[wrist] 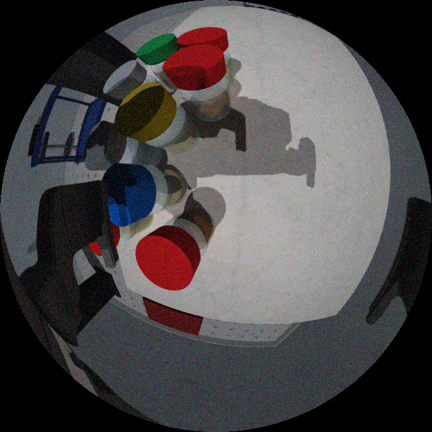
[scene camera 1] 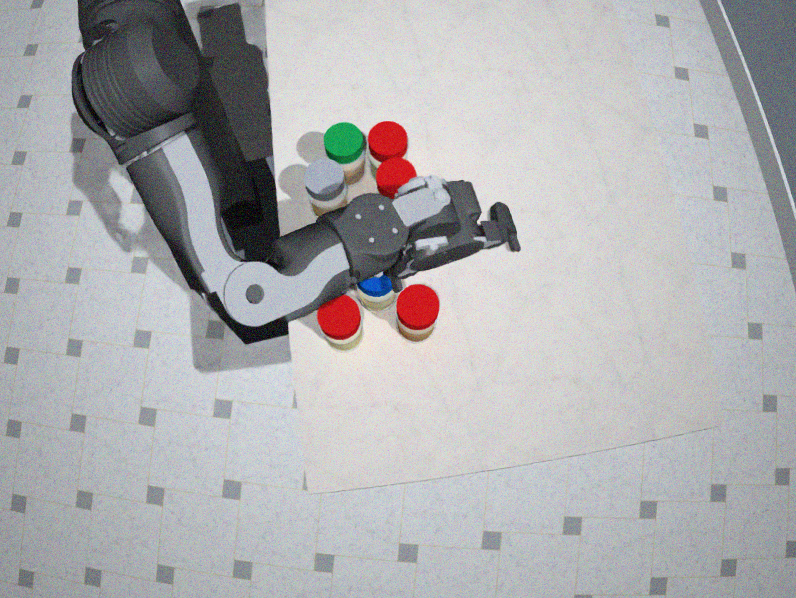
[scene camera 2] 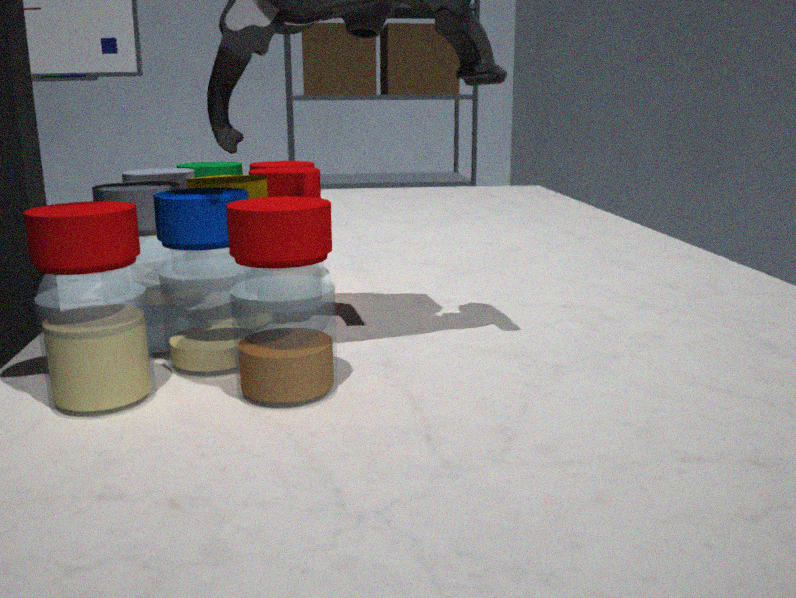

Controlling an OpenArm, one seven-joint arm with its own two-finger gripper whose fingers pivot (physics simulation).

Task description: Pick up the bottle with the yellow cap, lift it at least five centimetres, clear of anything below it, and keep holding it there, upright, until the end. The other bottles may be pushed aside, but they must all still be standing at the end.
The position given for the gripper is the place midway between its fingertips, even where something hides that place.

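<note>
Visible: a blue-capped bottle [scene camera 2: 196, 274], also found in the wrist view [wrist: 134, 191] and in scene camera 1 [scene camera 1: 376, 295]. A green-capped bottle [scene camera 1: 343, 142] appears in scene camera 2 [scene camera 2: 201, 169] as well. A yellow-capped bottle [scene camera 2: 256, 186] is likewise visible in the wrist view [wrist: 148, 113]. Also present: a red-capped bottle [scene camera 2: 281, 181], a grey-capped bottle [scene camera 2: 148, 262], a red-capped bottle [scene camera 2: 283, 307] and the gripper [scene camera 2: 362, 116].
</note>
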